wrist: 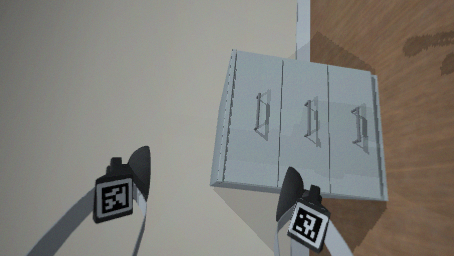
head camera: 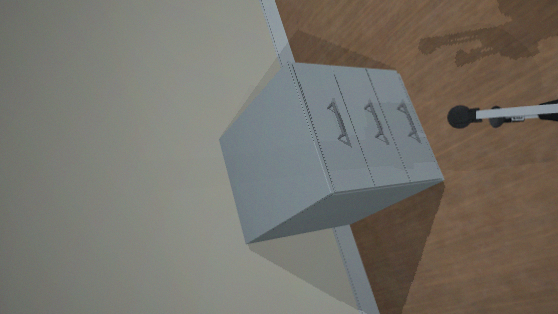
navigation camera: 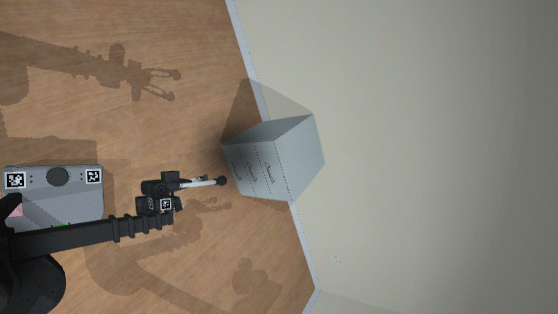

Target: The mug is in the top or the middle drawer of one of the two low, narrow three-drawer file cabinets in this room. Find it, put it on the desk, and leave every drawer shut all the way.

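A grey three-drawer file cabinet (head camera: 270,150) (navigation camera: 302,155) (wrist: 252,160) stands against the wall and looks sideways in the views. Its top drawer handle (head camera: 340,124) (navigation camera: 270,173) (wrist: 258,112), middle drawer handle (head camera: 377,123) (wrist: 309,119) and bottom drawer handle (head camera: 410,122) (wrist: 357,126) show. All three drawers look shut. My gripper (head camera: 478,116) (navigation camera: 213,179) (wrist: 216,174) is open and empty, pointing toward the cabinet from in front of the drawers, apart from the handles. The mug, the desk and the second cabinet do not show in these views.
The wall (head camera: 125,150) (navigation camera: 425,125) (wrist: 125,75) and its baseboard (head camera: 350,260) (navigation camera: 305,240) run behind the cabinet. A room corner shows at the bottom of the navigation view. My grey base (navigation camera: 75,197) and black arm (navigation camera: 75,237) are over the wooden floor (head camera: 490,225) (navigation camera: 200,30).
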